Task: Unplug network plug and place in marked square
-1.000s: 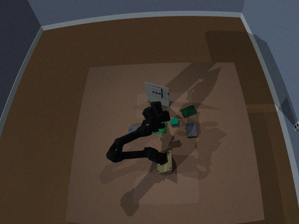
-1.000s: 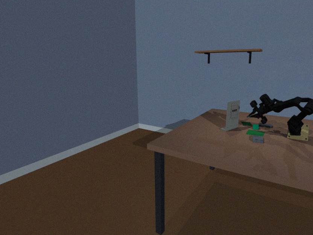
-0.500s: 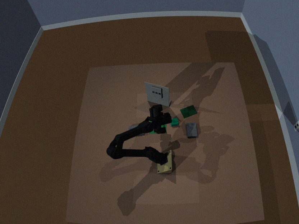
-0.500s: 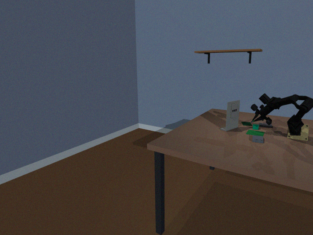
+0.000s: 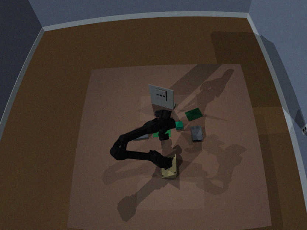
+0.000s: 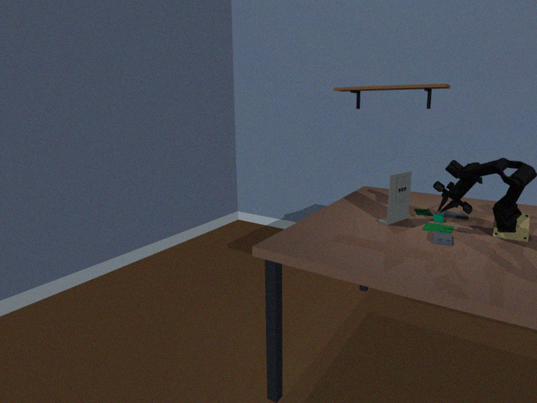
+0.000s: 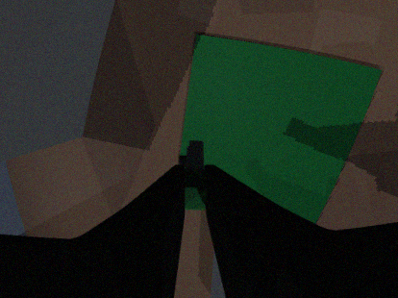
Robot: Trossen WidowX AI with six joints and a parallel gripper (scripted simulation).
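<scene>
My gripper tip is 8 cm above the green square. Also, from my gripper tip: network plug (right at my gripper tip); then teal cube (12 cm to the right, 6 cm below); then upright panel (18 cm ahead, 3 cm to the right, 3 cm above).
</scene>
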